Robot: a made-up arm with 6 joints.
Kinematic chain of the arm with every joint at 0, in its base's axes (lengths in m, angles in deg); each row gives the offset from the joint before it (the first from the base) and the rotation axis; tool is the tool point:
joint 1: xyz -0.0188 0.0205 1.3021 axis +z
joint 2: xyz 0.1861 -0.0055 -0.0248 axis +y
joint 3: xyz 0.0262 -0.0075 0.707 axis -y
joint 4: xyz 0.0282 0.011 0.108 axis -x
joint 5: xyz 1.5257 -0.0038 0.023 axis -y
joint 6: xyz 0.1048 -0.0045 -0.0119 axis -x
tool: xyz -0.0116 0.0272 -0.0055
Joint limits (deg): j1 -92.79..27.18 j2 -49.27..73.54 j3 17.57..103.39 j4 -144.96..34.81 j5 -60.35..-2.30 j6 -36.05..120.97
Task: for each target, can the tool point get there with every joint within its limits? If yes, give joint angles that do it. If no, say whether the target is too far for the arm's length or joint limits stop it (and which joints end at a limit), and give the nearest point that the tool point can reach.
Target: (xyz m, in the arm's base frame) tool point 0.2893 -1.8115 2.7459
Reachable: yes | joints -81.21 18.17 44.36 -21.36 -24.65 -18.35
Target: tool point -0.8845 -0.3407 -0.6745
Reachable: no: joint limits stop it (at a limit: joint 1, joint 2, joint 3, joint 5) | nearest point -0.1428 -1.7558 0.1737 | short by 1.809 m
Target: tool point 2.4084 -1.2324 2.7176
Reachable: no: too far | nearest point 1.9716 -1.0069 2.4395 | short by 0.565 m
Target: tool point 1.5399 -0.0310 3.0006
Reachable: yes | joints -3.70 9.22 46.41 -42.08 -42.56 18.94
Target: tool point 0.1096 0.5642 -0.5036
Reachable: no: joint limits stop it (at a limit: joint 1, joint 2, joint 3, joint 5) | nearest point 1.5518 0.8473 0.1715 | short by 1.617 m
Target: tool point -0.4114 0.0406 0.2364
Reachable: no: joint limits stop it (at a limit: joint 1, joint 2, joint 3, joint 5) | nearest point -0.1268 -1.7507 0.1728 | short by 1.815 m
